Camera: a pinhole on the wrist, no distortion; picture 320 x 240 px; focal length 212.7 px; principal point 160.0 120.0 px. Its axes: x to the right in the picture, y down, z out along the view. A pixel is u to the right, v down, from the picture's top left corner.
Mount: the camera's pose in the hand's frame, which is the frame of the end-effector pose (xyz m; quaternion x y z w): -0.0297 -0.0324 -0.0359 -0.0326 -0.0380 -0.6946 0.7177
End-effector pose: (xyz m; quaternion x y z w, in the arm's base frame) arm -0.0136 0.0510 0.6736 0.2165 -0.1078 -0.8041 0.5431
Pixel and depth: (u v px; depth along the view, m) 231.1 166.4 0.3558
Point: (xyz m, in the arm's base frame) -0.2758 0.0296 0.9082
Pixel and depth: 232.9 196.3 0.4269
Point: -0.3488 -0.0378 0.9488
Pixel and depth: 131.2 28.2 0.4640
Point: -0.0759 0.2155 1.1260
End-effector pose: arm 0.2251 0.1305 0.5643 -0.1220 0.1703 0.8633 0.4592
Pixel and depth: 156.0 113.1 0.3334
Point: 0.2275 0.2140 0.8508
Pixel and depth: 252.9 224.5 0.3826
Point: 0.2464 0.4782 0.8083
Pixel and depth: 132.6 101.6 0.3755
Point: 0.2005 0.1880 0.9019
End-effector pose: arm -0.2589 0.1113 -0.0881 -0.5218 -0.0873 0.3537 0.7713
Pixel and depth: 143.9 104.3 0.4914
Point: -0.5616 0.4102 0.0810
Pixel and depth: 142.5 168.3 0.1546
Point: -0.3137 0.1998 -0.0347
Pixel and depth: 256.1 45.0 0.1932
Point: -0.3665 0.1511 0.0957
